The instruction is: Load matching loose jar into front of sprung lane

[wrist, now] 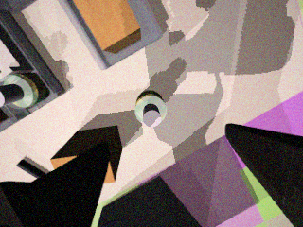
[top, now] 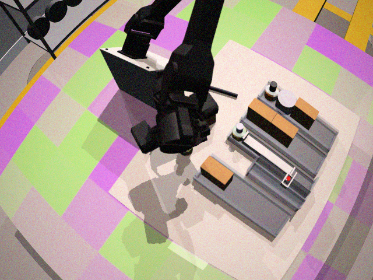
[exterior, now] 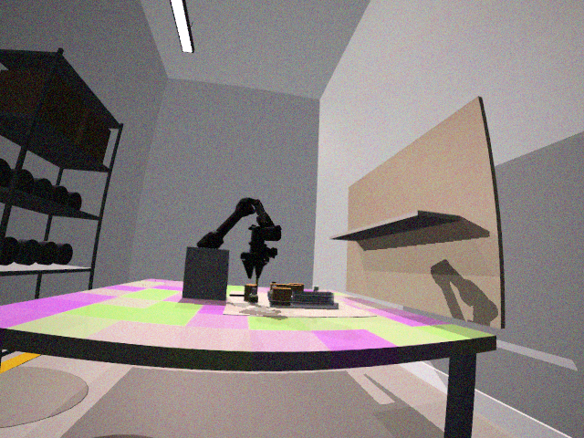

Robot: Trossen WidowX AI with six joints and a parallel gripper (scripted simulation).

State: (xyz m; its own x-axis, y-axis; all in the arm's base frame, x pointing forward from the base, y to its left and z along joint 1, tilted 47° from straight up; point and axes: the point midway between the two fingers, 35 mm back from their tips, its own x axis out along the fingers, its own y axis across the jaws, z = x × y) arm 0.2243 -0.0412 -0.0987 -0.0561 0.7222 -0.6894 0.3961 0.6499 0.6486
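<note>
My gripper tip is 40 mm past the dark rod, 210 mm to the right of it and 100 mm above it. The rest, counted from my gripper tip: red marker 280 mm ahead, 70 mm to the left, 40 mm below.
</note>
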